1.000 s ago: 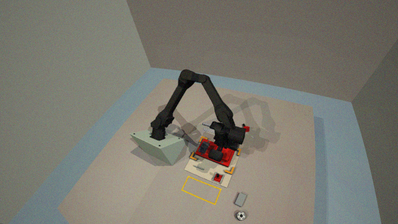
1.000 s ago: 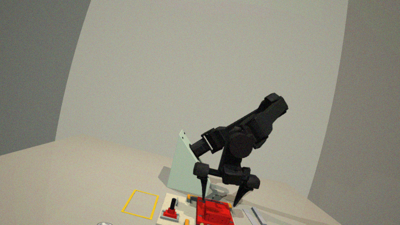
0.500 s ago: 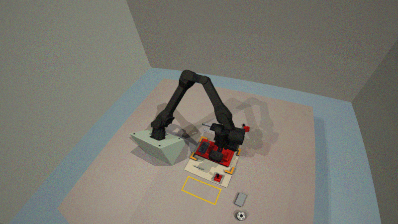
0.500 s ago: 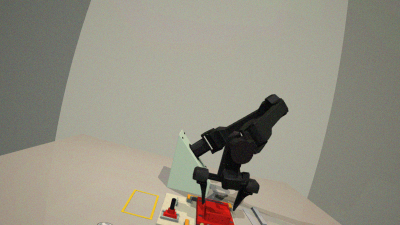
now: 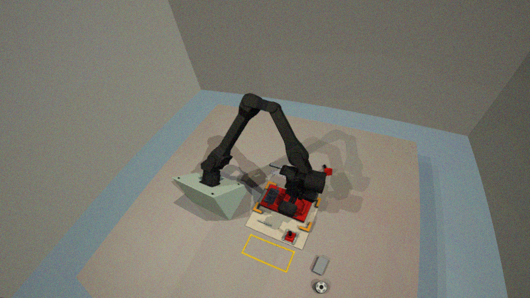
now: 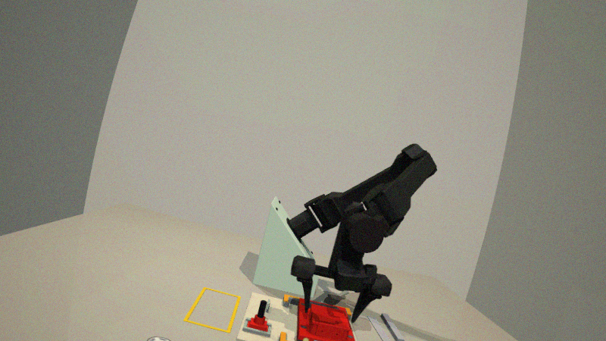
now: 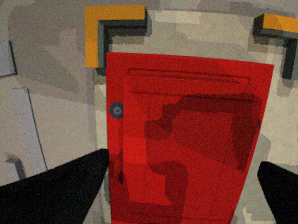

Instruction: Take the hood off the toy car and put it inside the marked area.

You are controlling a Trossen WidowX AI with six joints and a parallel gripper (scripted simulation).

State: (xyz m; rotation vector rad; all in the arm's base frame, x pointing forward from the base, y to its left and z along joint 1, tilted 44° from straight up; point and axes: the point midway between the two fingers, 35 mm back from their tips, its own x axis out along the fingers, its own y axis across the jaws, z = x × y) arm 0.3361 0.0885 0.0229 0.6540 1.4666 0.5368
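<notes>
My gripper tip is 10 mm above the red hood.
</notes>
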